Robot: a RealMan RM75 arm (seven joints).
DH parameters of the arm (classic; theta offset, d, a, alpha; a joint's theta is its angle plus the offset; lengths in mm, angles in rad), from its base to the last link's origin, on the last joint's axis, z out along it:
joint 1: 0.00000 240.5 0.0 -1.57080
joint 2: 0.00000 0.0 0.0 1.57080
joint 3: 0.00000 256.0 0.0 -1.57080
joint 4: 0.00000 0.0 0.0 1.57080
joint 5: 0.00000 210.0 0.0 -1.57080
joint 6: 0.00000 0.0 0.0 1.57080
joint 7: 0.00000 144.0 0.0 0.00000
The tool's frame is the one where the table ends.
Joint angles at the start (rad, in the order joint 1, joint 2, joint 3, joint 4, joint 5, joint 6, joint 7):
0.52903 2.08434 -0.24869 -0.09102 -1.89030 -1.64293 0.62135
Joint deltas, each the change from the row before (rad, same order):
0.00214 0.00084 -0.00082 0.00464 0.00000 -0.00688 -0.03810
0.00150 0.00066 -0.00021 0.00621 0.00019 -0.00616 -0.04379
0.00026 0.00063 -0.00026 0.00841 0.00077 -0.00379 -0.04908
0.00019 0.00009 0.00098 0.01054 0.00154 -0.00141 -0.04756
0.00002 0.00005 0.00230 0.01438 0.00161 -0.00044 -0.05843
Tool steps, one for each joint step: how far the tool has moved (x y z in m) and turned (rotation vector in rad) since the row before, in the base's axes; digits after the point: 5 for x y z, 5 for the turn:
-0.00193 -0.00064 -0.00068 0.02263 -0.01332 0.02396
-0.00173 -0.00083 -0.00081 0.02662 -0.01532 0.02441
-0.00129 -0.00114 -0.00122 0.02967 -0.01768 0.02278
-0.00104 -0.00095 -0.00127 0.02926 -0.01618 0.01859
-0.00119 -0.00120 -0.00174 0.03587 -0.01932 0.02059

